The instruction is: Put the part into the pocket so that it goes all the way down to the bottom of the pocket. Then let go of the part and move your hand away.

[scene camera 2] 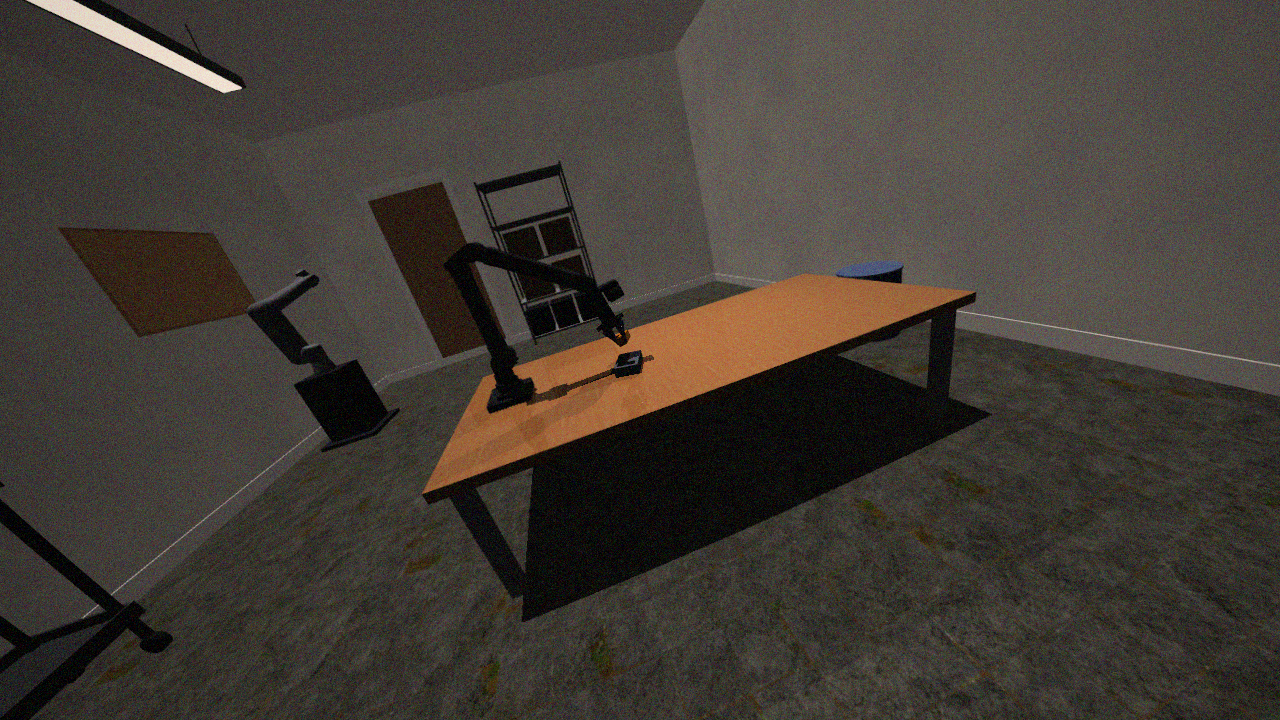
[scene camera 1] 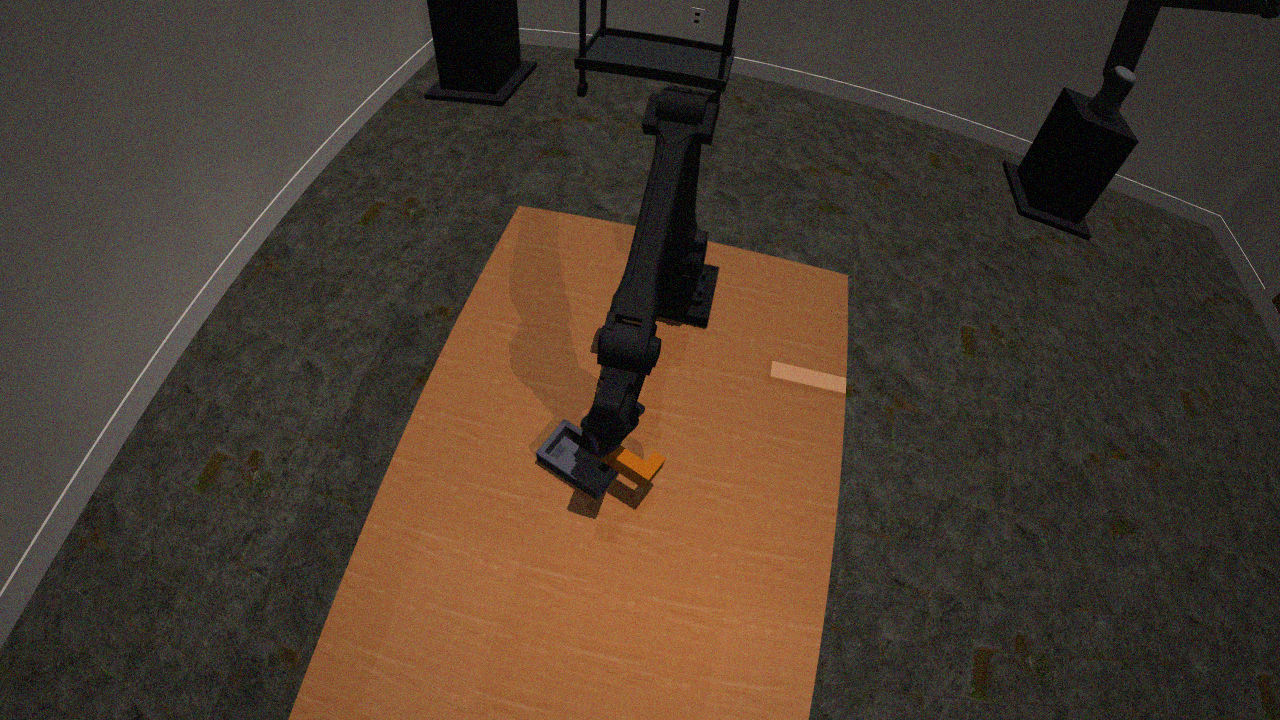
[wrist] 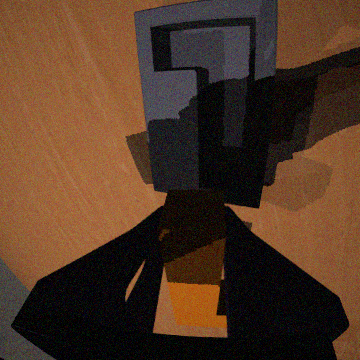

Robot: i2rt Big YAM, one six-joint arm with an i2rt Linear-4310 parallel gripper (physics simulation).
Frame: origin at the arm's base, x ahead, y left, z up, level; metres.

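Seen in the pictures: gripper, fingertip midpoint: [scene camera 2: 622, 343] [scene camera 1: 602, 450] [wrist: 194, 214]; arm's base at its link origin: [scene camera 2: 511, 390] [scene camera 1: 678, 286].
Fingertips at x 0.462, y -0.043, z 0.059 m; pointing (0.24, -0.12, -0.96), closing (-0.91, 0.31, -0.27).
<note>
Pixels of each thing's top centre, then the offset from my fingertips to it. Level surfaces: height alone.
- orange part at its top centre: [wrist: 207, 306] [scene camera 1: 629, 450] [scene camera 2: 618, 333] 0.001 m back, 0.047 m left, 0.026 m up
- dark grey block at its top centre: [wrist: 201, 112] [scene camera 1: 580, 455] [scene camera 2: 627, 358] 0.004 m back, 0.044 m right, 0.051 m down
- wooden table at its surface level: 0.088 m down
The orange part [scene camera 1: 637, 464] [scene camera 2: 622, 336] [wrist: 195, 302] has a bent shape in scene camera 1. My gripper [scene camera 1: 607, 454] [scene camera 2: 619, 340] [wrist: 194, 214] is shut on it and holds it above the table. The dark grey block [scene camera 1: 565, 475] [scene camera 2: 628, 370] [wrist: 172, 92] lies on the table; its pocket looks like an angled, L-like recess in the wrist view. The part is outside the pocket, beyond the block's near end in the wrist view and at its right in scene camera 1. Shadow hides the pocket's lower portion, and the fingers hide some of the part.
The wooden table [scene camera 1: 581, 608] [scene camera 2: 760, 331] carries the arm's base [scene camera 1: 702, 295] [scene camera 2: 510, 394] behind the block. A pale strip [scene camera 1: 808, 376] lies near the table's right edge in scene camera 1. A shelf rack, a cart and another arm on a pedestal stand away from the table.
</note>
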